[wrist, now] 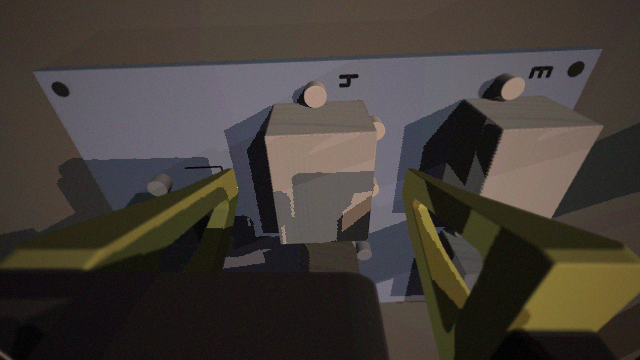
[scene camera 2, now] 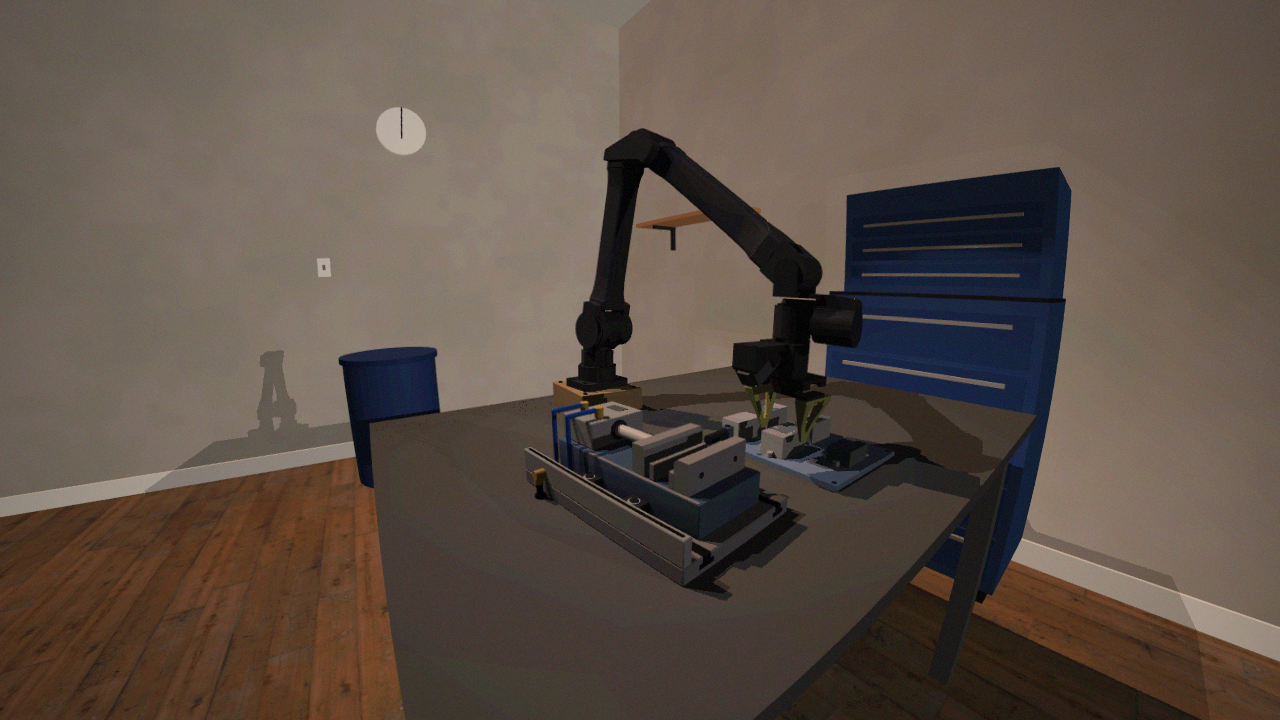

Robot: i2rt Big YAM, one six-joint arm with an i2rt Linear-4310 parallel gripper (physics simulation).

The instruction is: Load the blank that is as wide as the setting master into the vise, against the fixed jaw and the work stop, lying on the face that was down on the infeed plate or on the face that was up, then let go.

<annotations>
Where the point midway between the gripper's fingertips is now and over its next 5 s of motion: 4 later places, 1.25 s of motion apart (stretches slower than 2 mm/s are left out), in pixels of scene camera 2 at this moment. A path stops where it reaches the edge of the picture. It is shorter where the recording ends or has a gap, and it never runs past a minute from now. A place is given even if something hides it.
The gripper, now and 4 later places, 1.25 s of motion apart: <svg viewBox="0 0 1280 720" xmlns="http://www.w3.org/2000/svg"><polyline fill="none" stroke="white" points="782,433 778,429 801,417 809,426 801,410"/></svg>
</annotations>
